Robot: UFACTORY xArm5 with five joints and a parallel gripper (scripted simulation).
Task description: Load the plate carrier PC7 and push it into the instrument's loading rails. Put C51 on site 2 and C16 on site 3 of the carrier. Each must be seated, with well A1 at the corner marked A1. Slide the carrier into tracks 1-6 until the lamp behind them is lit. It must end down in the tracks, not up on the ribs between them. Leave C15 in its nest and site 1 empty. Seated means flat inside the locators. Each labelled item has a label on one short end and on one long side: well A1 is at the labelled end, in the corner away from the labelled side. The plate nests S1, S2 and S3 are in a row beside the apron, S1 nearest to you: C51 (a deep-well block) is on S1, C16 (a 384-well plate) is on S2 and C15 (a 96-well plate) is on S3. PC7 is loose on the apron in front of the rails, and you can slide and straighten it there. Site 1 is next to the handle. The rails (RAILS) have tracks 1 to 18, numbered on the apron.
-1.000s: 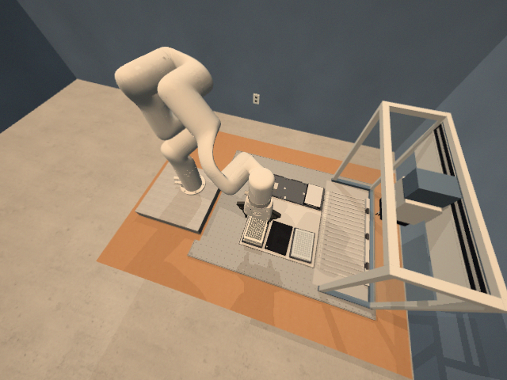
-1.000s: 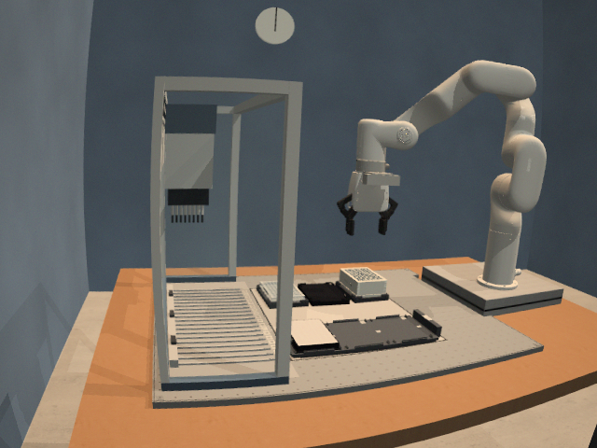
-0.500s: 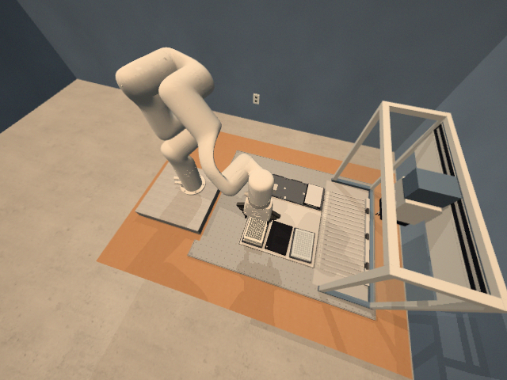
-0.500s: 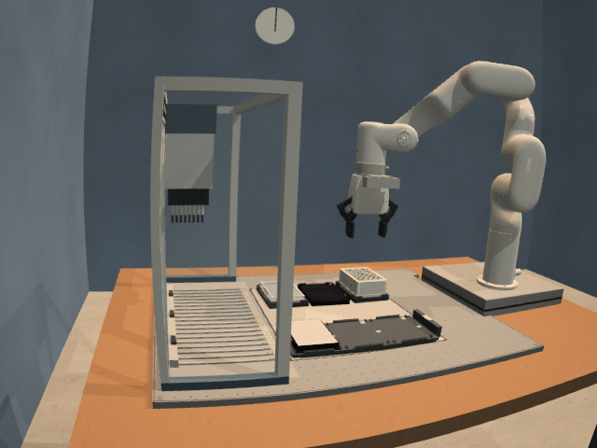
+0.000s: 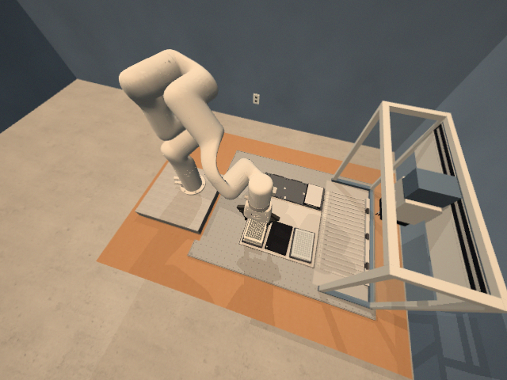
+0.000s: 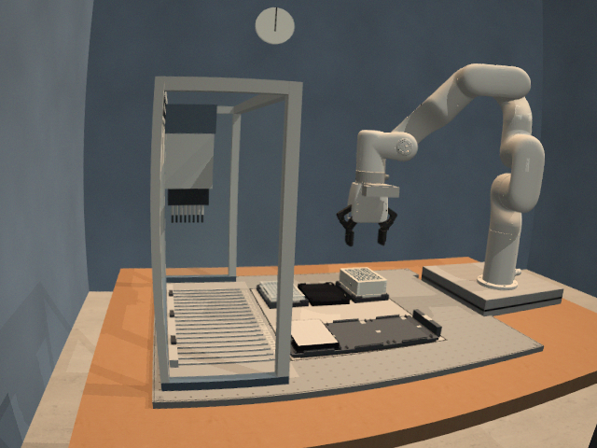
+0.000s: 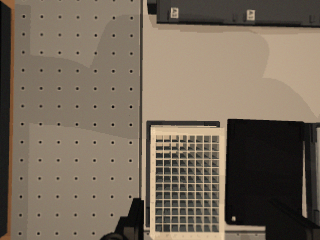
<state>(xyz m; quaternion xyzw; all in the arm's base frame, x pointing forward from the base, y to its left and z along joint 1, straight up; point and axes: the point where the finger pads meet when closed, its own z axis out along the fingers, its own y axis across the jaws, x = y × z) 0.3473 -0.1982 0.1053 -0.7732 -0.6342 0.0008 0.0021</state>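
Right now the plate nest S1 is 14 cm below my hand. Round my hand: 96-well plate C15: 22 cm ahead, 4 cm to the right, 13 cm below; then dark carrier PC7: 17 cm ahead, 24 cm to the left, 13 cm below; then plate nest S2: 11 cm ahead, 2 cm to the right, 14 cm below.
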